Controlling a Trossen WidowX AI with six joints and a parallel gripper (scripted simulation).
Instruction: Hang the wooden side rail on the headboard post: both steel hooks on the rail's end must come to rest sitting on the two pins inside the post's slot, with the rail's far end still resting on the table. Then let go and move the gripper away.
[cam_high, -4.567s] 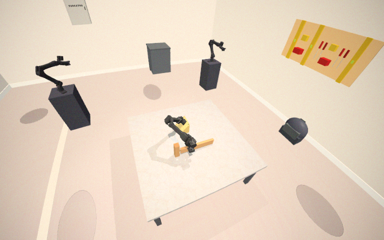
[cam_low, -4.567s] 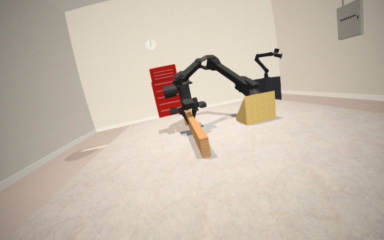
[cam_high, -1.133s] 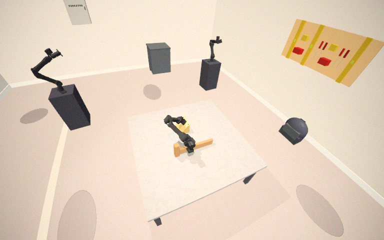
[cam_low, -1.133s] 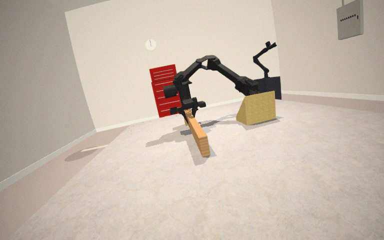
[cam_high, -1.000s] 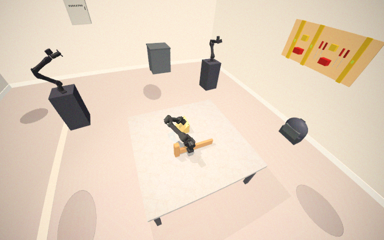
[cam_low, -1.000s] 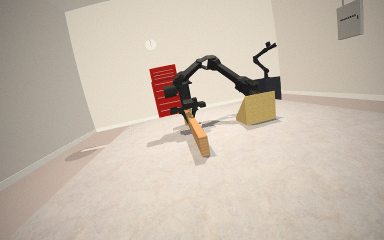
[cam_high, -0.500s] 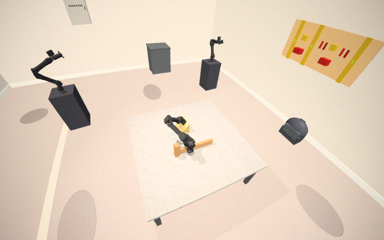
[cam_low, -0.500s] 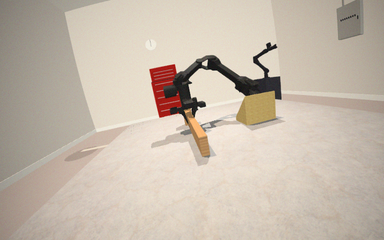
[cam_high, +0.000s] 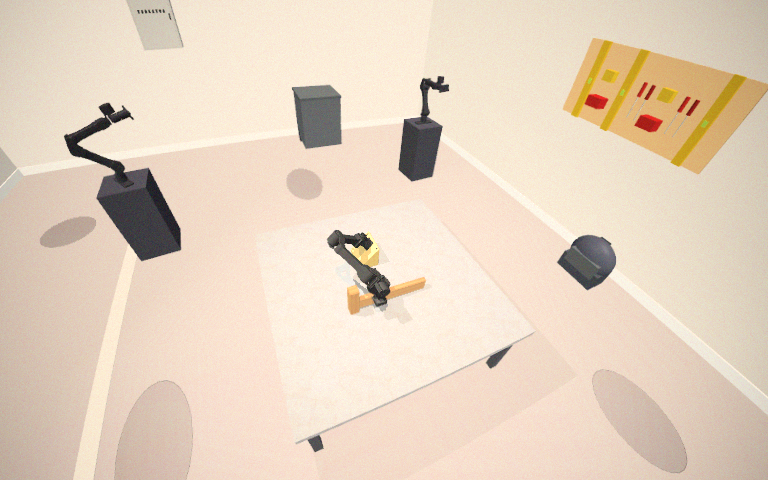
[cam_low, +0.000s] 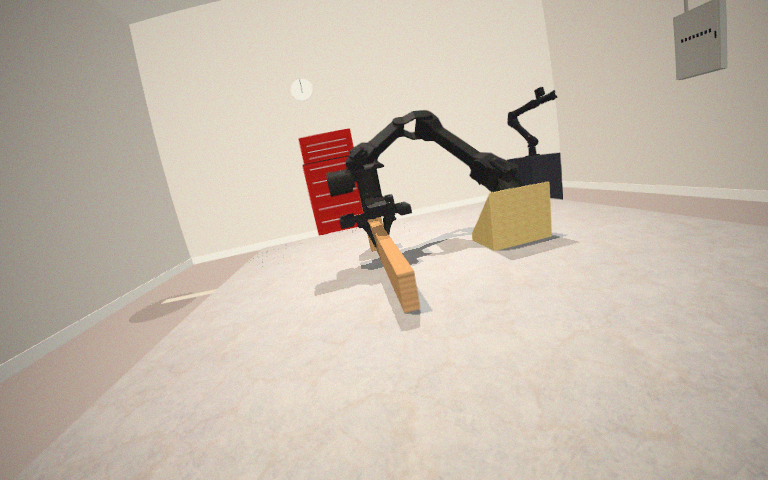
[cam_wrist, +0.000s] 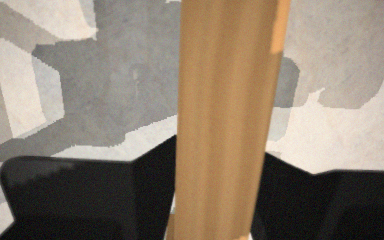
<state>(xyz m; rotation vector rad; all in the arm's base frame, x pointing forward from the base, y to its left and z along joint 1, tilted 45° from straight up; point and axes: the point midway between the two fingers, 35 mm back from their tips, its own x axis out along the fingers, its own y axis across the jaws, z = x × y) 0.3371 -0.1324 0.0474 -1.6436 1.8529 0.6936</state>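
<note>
The headboard post lies 12 cm to the right of my gripper tip, 4 cm above it and 1 cm behind it.
</note>
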